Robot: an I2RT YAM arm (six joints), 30 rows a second.
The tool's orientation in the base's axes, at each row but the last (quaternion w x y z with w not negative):
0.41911, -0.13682, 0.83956, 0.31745
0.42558, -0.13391, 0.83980, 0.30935
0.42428, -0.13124, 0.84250, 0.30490
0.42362, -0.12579, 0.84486, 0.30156
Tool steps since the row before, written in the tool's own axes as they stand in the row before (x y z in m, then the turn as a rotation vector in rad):
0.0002, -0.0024, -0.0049, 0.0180, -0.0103, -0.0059
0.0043, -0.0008, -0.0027, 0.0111, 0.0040, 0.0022
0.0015, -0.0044, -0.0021, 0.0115, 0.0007, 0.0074
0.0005, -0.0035, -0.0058, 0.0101, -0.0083, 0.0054
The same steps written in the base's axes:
-0.0020, -0.0050, 0.0010, -0.0095, -0.0110, -0.0159
-0.0039, -0.0022, -0.0025, -0.0072, 0.0049, -0.0082
-0.0001, -0.0047, -0.0020, -0.0026, 0.0056, -0.0122
-0.0024, -0.0063, 0.0009, 0.0012, -0.0028, -0.0138

